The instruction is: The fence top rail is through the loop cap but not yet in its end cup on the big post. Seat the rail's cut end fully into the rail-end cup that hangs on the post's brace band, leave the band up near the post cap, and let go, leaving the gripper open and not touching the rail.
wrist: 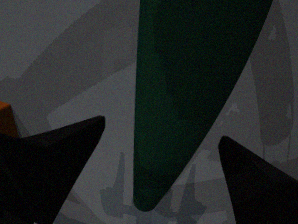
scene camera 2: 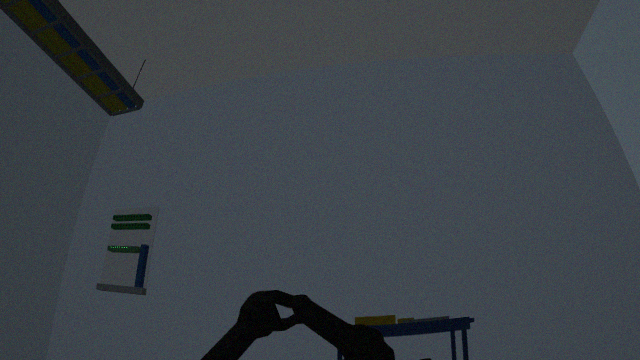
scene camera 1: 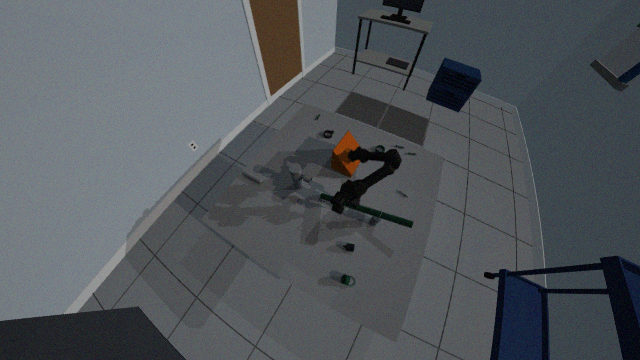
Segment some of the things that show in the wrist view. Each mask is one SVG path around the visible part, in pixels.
My gripper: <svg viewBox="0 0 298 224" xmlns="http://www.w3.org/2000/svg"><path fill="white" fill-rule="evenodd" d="M222 136L220 143L218 143L218 151L220 151L223 175L225 175L227 189L229 189L231 206L233 206L235 224L298 224L298 180L293 179L287 173L283 173L281 169L275 168L274 165L269 164L269 161L263 160L262 157L255 156L254 152L238 144L237 141L231 140L229 136ZM104 116L77 121L77 123L67 125L67 127L53 129L51 132L43 132L40 135L23 137L23 139L20 139L20 137L16 139L16 137L0 133L0 224L33 224L33 222L36 222L36 224L53 224L55 222L57 213L60 212L61 206L67 200L73 184L76 184L80 172L84 169L85 164L88 163L89 157L92 156L94 148L97 147L97 143L100 141L106 125Z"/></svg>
A dark green top rail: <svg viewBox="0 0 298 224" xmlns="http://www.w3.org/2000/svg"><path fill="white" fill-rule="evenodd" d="M273 0L141 0L140 12L138 12L136 117L134 117L133 202L138 210L149 212L149 210L156 208L162 196L168 192L170 186L174 184L177 177L184 171L186 164L189 164L189 161L192 160L202 140L208 135L214 121L220 115L227 97L230 96L231 89L234 89L238 77L241 76L247 59L249 59L250 53L253 51L255 43L257 43L257 37L261 34L263 23L265 23L266 16L269 14Z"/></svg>
